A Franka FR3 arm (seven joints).
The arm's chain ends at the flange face. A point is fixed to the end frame.
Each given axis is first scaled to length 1.
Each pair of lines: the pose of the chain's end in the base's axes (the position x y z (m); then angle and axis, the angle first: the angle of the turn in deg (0 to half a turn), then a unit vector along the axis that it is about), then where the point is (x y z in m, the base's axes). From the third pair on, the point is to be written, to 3 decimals.
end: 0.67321, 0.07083, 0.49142, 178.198, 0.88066, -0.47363, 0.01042
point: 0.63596 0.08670 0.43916
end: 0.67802, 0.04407, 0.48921, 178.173, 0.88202, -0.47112, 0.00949
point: 0.64058 0.05975 0.43703
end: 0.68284, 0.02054, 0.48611, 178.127, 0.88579, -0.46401, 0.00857
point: 0.645 0.036 0.434
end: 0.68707, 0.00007, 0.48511, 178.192, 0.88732, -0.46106, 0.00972
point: 0.649 0.015 0.433
